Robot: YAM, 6 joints.
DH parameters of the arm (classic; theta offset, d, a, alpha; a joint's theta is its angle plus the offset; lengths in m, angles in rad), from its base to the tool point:
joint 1: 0 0.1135 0.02 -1.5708
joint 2: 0 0 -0.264 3.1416
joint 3: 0.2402 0 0.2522 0
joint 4: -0.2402 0 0.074 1.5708
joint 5: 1.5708 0 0 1.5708
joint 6: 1.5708 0.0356 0 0
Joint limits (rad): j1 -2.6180..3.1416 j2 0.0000..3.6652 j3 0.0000..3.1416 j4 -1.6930..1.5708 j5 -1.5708..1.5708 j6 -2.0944..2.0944
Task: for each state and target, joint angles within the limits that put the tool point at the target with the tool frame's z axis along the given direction. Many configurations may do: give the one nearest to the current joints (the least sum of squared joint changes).
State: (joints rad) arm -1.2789 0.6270 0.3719 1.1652 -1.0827 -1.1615
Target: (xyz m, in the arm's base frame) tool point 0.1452 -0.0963 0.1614 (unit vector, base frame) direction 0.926 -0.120 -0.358
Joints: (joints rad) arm -0.6868 0.8810 0.1783 0.2782 -0.5171 -1.1615
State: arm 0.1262 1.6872 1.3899 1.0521 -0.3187 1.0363
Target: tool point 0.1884 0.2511 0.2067 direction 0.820 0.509 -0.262
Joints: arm 0.9713 1.4999 0.6724 0.5391 0.4004 1.0363
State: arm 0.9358 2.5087 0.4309 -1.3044 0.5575 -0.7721
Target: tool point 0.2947 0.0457 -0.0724 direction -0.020 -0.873 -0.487
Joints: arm 0.2543 2.6116 1.1657 -0.5811 0.9973 -0.7721
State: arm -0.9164 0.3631 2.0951 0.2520 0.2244 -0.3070
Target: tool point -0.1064 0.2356 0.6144 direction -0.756 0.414 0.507
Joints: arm -1.2253 0.7769 2.1403 1.1124 0.6079 -0.3070
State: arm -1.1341 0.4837 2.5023 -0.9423 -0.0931 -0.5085
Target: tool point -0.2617 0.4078 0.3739 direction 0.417 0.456 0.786
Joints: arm -0.9559 0.2001 2.6635 -0.7264 -0.6483 -0.5085
